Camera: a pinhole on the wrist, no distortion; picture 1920 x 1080 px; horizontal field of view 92.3 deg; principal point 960.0 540.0 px. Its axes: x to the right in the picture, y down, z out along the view. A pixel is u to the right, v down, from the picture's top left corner.
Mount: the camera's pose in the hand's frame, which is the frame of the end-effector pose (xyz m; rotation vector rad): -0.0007 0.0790 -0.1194 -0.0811 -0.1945 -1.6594
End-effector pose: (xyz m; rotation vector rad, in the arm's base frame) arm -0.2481 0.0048 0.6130 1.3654 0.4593 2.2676
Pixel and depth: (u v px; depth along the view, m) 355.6 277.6 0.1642
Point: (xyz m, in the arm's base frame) -0.2560 -0.2024 0.6957
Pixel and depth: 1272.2 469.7 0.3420
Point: -0.0213 -0.0386 0.6891
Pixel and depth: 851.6 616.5 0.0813
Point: -0.3060 -0.0823 0.6467
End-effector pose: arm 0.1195 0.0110 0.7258 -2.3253 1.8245 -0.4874
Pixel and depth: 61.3 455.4 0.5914
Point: -0.4553 -0.1752 0.1494
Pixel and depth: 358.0 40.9 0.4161
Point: -0.2520 0.0974 0.3421
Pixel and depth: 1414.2 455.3 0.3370
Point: 0.2059 0.0631 0.4992
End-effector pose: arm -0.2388 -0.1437 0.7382 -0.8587 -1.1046 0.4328
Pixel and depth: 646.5 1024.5 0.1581
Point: -0.2217 0.0159 0.6712
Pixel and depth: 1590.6 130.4 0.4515
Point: -0.6849 -0.2619 0.7501
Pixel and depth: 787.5 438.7 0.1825
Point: -0.2834 -0.0534 0.6164
